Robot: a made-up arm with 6 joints.
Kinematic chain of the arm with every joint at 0, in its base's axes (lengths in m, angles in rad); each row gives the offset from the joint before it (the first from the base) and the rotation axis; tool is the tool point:
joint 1: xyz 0 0 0.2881 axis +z
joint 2: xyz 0 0 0 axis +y
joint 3: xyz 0 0 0.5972 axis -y
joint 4: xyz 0 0 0 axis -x
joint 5: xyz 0.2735 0 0 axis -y
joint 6: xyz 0 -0.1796 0 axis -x
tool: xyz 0 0 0
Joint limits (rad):
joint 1: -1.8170..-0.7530
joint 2: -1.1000..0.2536
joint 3: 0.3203..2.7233
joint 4: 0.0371..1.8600
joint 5: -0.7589..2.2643
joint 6: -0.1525..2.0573
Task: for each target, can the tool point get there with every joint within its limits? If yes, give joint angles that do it. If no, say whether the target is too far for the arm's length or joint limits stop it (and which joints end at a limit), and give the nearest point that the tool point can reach.
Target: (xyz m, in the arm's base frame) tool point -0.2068 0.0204 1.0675
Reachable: yes | joints -0.9576 0.1365 2.2581 0.5032 -0.4724 0.1779
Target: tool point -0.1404 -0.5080 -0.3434
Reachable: no: joint limits stop it (at a limit: joint 1, joint 2, joint 3) | nearest point -0.5112 0.3893 0.2568 | short by 1.141 m
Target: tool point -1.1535 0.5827 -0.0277
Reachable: no: too far | nearest point -0.6416 0.4363 0.3648 | short by 0.662 m
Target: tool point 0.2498 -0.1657 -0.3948
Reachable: no: joint limits stop it (at a limit: joint 1, joint 2, joint 3) | nearest point 0.1967 0.6051 0.2513 | short by 1.007 m
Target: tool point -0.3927 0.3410 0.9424
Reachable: yes | joints -1.0369 -0.3955 2.1151 0.4127 0.2700 0.7878
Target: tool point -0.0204 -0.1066 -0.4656
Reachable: no: joint limits stop it (at a limit: joint 1, joint 2, joint 3) | nearest point -0.4706 0.4218 0.2476 | short by 0.995 m
